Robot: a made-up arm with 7 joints. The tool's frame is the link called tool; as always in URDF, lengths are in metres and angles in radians. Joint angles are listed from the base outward.
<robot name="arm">
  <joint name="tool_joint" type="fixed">
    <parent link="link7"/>
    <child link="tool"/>
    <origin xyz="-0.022 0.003 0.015" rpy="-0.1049 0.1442 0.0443"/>
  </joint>
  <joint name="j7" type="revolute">
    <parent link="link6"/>
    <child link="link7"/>
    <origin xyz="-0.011 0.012 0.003"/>
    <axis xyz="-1 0 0"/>
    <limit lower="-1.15" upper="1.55"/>
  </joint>
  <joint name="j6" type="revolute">
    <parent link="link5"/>
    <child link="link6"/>
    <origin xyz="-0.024 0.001 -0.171"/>
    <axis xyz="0 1 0"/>
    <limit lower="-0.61" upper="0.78"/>
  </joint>
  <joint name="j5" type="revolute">
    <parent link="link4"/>
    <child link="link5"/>
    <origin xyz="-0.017 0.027 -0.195"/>
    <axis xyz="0 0 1"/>
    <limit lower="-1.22" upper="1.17"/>
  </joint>
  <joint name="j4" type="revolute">
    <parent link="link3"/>
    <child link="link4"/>
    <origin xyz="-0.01 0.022 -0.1"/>
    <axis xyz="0 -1 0"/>
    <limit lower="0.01" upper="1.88"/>
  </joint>
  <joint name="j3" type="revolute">
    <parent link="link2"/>
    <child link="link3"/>
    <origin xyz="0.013 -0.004 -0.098"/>
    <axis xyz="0 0 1"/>
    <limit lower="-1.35" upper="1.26"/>
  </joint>
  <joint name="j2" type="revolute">
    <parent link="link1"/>
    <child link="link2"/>
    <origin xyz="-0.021 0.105 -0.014"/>
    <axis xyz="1 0 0"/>
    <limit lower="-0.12" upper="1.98"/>
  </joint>
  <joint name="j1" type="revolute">
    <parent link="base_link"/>
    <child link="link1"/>
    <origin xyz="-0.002 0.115 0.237"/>
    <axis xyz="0 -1 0"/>
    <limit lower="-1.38" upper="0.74"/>
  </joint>
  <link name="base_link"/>
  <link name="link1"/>
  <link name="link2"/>
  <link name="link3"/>
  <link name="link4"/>
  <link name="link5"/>
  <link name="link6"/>
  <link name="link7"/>
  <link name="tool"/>
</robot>
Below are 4 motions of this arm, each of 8 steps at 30 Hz.
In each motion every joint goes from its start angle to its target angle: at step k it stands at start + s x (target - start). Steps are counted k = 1, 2, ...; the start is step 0. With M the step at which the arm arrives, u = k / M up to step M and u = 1 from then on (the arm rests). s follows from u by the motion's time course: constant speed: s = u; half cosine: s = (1 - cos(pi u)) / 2; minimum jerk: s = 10 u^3 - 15 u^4 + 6 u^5.
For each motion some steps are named. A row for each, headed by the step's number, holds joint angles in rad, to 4 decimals.
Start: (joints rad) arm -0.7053 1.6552 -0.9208 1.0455 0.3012 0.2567 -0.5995
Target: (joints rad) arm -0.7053 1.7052 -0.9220 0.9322 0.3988 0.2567 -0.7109
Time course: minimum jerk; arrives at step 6
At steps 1, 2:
1: -0.7053 1.6570 -0.9208 1.0415 0.3047 0.2567 -0.6035
2: -0.7053 1.6657 -0.9211 1.0217 0.3217 0.2567 -0.6229

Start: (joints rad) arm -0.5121 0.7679 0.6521 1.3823 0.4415 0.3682 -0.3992
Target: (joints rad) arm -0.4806 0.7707 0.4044 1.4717 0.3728 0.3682 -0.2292
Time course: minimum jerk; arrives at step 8
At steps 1, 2, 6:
1: -0.5116 0.7679 0.6481 1.3837 0.4404 0.3682 -0.3965
2: -0.5088 0.7682 0.6265 1.3916 0.4344 0.3682 -0.3816
6: -0.4839 0.7704 0.4300 1.4624 0.3799 0.3682 -0.2468

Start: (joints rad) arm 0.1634 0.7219 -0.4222 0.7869 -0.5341 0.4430 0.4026
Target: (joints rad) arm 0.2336 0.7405 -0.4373 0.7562 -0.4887 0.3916 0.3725
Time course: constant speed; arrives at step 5
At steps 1, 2, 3, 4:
1: 0.1774 0.7256 -0.4252 0.7808 -0.5250 0.4327 0.3966
2: 0.1915 0.7293 -0.4282 0.7746 -0.5159 0.4224 0.3906
3: 0.2055 0.7331 -0.4313 0.7685 -0.5069 0.4122 0.3845
4: 0.2196 0.7368 -0.4343 0.7623 -0.4978 0.4019 0.3785

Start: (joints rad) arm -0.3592 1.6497 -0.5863 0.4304 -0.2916 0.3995 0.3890
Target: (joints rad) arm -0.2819 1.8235 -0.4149 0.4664 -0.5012 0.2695 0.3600
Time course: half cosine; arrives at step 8
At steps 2, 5, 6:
2: -0.3479 1.6752 -0.5612 0.4357 -0.3223 0.3805 0.3848
5: -0.3058 1.7699 -0.4678 0.4553 -0.4365 0.3096 0.3690
6: -0.2932 1.7980 -0.4400 0.4611 -0.4705 0.2885 0.3642

